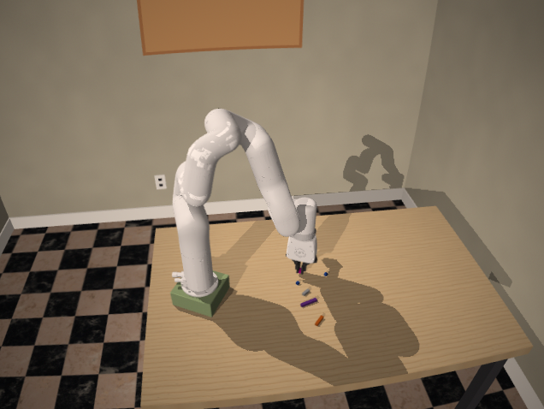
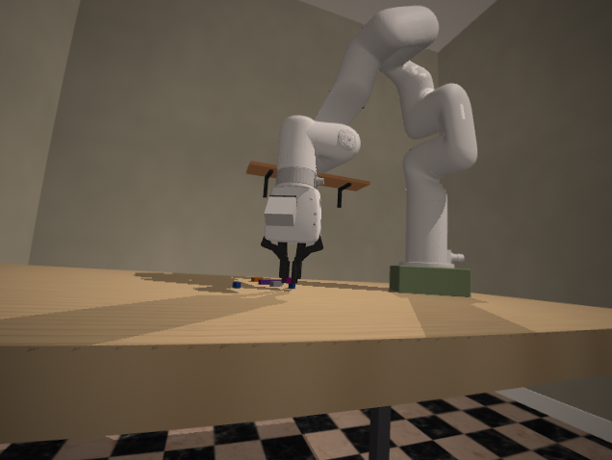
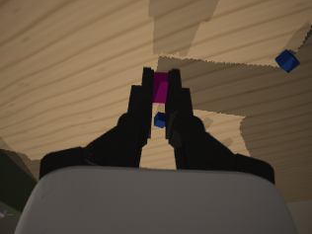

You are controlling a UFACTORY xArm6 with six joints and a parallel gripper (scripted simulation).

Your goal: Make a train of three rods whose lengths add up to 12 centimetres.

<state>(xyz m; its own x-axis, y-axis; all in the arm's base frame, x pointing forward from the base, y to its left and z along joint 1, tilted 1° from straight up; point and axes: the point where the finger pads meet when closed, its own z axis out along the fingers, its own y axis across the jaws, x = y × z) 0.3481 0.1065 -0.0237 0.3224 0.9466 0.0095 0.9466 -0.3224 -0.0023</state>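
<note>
Right now the magenta rod is 2 cm below my hand. From my hand the other things lie so: grey rod (10 cm to the right, 3 cm below, 1 cm ahead); orange rod (22 cm to the right, 5 cm ahead, 3 cm below); purple rod (14 cm to the right, 3 cm below, 2 cm ahead).
</note>
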